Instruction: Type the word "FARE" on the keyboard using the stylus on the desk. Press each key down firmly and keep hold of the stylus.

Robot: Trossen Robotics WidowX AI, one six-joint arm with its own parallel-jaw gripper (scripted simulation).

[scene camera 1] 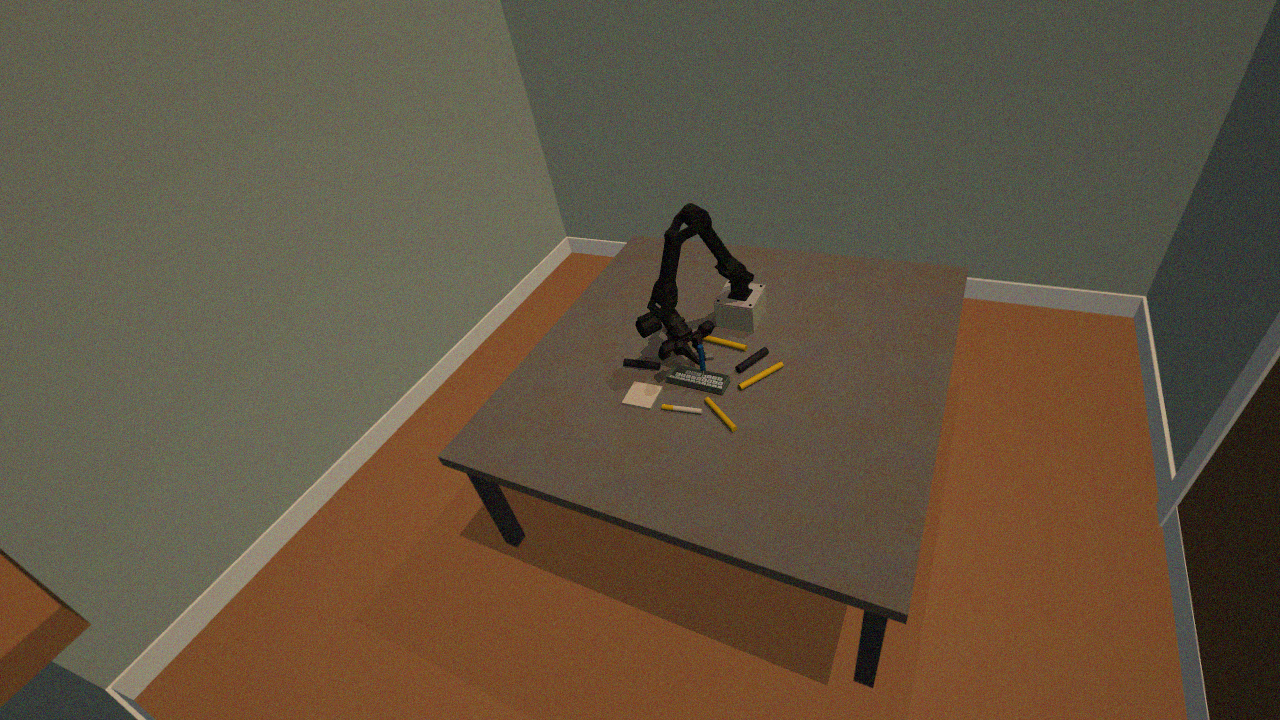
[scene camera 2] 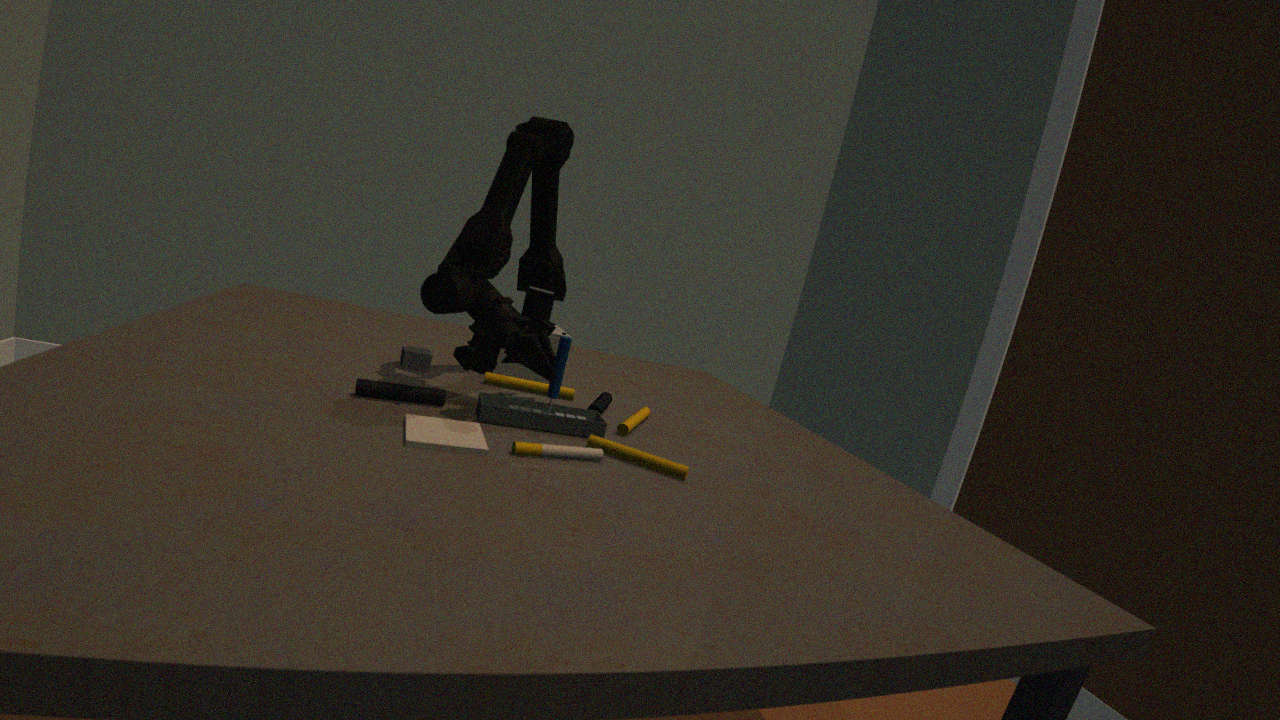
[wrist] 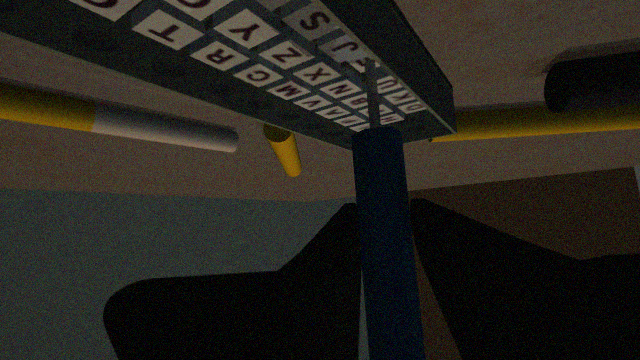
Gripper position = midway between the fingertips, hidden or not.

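Note:
Blue stylus [scene camera 2: 564, 344], also visible in the wrist view [wrist: 393, 316]. White-and-yellow stick [scene camera 2: 518, 448] visible. White card [scene camera 2: 424, 432], also visible in scene camera 1 [scene camera 1: 642, 395]; in the wrist view the card is out of frame. My gripper [scene camera 2: 557, 379] appears too, likewise in scene camera 1 [scene camera 1: 702, 362] and in the wrist view [wrist: 383, 213].

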